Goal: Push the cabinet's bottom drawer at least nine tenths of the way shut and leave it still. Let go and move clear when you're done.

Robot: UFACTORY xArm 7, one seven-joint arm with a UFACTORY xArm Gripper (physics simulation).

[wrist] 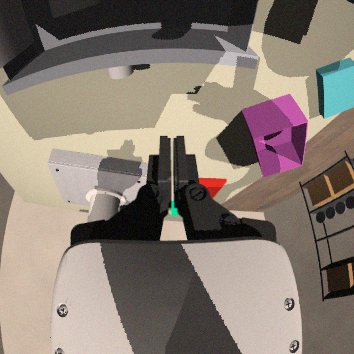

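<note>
The cabinet (125, 11) is a dark shape across the top of the wrist view, partly cut off by the frame. A drawer with a curved grey front (165, 56) stands out from it, with its slanted side edges showing behind the front. A pale round knob (120, 72) sticks out from that front. Which drawer level this is and exactly how far it stands out cannot be told. My gripper (171, 151) is shut and empty, its fingertips pointing toward the drawer front and apart from it in the view, below and right of the knob.
A magenta hollow box (275, 112) is right of my fingers, with a teal block (337, 90) beyond it. A red piece (212, 186) and a green piece (174, 209) show near the fingers. A grey base plate (72, 175) with a pale post is at left. A black rack (312, 241) stands at right.
</note>
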